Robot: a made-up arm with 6 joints.
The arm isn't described. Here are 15 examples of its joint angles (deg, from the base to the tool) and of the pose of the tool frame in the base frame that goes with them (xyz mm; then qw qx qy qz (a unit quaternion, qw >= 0)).
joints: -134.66 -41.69 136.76 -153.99 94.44 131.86
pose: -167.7 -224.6 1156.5 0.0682 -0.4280 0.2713 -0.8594
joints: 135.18 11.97 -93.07 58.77 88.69 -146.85
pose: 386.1 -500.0 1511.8 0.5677 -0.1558 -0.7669 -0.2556
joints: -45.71 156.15 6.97 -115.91 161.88 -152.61
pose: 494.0 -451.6 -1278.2 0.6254 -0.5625 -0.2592 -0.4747
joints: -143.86 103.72 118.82 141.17 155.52 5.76
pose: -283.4 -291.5 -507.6 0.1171 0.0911 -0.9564 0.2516
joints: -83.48 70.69 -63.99 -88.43 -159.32 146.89
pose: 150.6 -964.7 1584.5 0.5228 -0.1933 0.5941 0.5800
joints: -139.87 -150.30 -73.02 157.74 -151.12 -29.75
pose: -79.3 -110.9 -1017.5 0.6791 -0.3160 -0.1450 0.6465
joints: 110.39 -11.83 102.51 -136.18 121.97 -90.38
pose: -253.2 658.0 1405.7 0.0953 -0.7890 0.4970 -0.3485
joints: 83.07 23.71 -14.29 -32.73 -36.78 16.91
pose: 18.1 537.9 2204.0 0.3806 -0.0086 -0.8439 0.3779
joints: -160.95 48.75 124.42 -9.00 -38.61 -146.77
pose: -818.1 -305.2 108.4 0.3129 0.1638 0.9223 0.1570
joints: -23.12 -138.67 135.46 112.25 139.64 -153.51
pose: -620.1 347.3 557.3 0.3687 0.8540 0.3365 -0.1465
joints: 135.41 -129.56 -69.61 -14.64 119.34 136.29
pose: 334.6 -326.3 -1013.9 0.8499 -0.4439 0.2829 0.0243
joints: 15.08 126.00 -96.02 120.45 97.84 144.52
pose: 1132.9 418.5 613.0 0.0965 -0.6693 -0.6737 -0.2980
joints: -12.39 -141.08 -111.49 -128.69 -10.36 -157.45
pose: 300.5 -37.0 -549.8 0.8443 0.4825 0.0228 0.2320
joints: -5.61 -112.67 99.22 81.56 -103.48 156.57
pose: -1084.0 129.1 938.4 0.8426 0.0617 0.3301 -0.4209
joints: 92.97 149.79 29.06 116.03 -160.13 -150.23
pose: -64.2 506.8 -1293.5 0.1513 -0.6754 0.4274 -0.5816
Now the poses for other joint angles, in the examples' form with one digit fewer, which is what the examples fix.
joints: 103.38 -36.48 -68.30 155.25 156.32 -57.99
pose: 267 -1334 932 0.117 0.691 0.532 0.475
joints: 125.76 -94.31 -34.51 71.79 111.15 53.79
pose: 891 -1395 -189 0.238 -0.042 0.722 -0.648
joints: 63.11 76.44 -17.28 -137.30 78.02 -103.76
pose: 760 1507 1137 0.046 0.642 -0.636 0.426
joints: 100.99 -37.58 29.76 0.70 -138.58 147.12
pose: 122 -696 2055 0.786 0.177 0.592 -0.019
